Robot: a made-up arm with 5 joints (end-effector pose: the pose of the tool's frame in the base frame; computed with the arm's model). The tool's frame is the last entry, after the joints. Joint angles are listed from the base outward.
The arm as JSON. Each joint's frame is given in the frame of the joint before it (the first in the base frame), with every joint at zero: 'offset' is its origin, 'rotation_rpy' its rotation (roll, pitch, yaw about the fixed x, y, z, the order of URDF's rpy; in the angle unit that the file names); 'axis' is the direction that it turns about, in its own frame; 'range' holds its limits. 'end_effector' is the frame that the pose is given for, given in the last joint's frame.
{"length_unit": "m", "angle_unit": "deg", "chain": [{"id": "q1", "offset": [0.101, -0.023, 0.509], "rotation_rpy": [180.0, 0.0, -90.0], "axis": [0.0, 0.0, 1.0], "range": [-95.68, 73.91]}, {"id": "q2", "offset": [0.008, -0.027, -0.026], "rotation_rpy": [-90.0, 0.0, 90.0], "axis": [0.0, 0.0, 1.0], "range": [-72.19, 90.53]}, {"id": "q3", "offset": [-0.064, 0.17, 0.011], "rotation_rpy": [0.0, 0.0, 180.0], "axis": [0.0, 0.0, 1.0], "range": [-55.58, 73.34]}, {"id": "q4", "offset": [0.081, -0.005, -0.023], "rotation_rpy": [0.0, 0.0, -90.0], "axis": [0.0, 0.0, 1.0], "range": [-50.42, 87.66]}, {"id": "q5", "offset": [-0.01, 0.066, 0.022], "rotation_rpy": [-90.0, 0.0, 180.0], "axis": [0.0, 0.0, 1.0], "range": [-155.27, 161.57]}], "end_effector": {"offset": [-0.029, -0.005, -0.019], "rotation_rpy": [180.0, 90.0, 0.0]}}
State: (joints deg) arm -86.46 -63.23 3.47 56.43 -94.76
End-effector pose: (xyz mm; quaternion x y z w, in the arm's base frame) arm 129.9 1.1 738.7 0.5494 0.4895 0.4792 0.4785
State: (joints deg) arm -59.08 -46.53 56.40 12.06 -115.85
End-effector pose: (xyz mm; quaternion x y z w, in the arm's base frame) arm 175.1 49.6 640.9 0.6739 0.4980 0.1168 0.5330
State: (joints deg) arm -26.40 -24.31 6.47 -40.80 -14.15
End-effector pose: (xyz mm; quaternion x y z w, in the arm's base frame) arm 207.4 29.5 828.5 0.2155 -0.4486 0.2563 0.8286
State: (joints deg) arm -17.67 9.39 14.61 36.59 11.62
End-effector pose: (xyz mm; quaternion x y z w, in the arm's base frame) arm 336.1 65.3 598.4 -0.1634 0.4825 0.1824 0.8410
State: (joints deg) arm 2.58 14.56 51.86 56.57 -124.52
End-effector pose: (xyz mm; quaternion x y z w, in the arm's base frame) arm 203.4 -52.4 552.1 0.4315 0.3994 -0.7826 0.2046
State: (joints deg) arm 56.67 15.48 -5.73 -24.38 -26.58
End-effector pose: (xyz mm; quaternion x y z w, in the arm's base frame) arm 256.2 -270.9 712.0 0.1419 -0.2173 -0.4324 0.8635
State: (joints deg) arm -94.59 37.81 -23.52 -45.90 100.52
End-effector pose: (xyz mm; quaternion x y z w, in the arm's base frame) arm 43.9 318.0 642.3 -0.3739 -0.6618 0.3100 0.5711
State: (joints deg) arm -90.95 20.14 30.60 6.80 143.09
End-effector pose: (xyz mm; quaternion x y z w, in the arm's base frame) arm 82.0 192.6 521.9 0.6917 0.4860 -0.5180 0.1309
